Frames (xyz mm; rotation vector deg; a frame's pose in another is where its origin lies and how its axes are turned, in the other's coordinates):
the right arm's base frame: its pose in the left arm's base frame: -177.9 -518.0 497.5 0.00 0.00 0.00
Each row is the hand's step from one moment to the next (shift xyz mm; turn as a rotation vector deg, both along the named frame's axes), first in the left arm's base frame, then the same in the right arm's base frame.
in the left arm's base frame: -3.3 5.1 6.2 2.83 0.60 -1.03
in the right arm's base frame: -3.3 5.1 6.2 2.83 0.60 -1.03
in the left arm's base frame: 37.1 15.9 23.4 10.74 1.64 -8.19
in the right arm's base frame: 37.1 15.9 23.4 10.74 1.64 -8.19
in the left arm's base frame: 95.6 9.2 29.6 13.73 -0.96 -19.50
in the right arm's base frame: 95.6 9.2 29.6 13.73 -0.96 -19.50
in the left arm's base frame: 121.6 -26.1 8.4 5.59 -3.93 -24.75
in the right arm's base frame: 121.6 -26.1 8.4 5.59 -3.93 -24.75
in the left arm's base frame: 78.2 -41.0 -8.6 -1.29 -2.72 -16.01
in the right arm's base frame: 78.2 -41.0 -8.6 -1.29 -2.72 -16.01
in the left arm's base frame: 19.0 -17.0 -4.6 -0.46 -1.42 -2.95
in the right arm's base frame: 19.0 -17.0 -4.6 -0.46 -1.42 -2.95
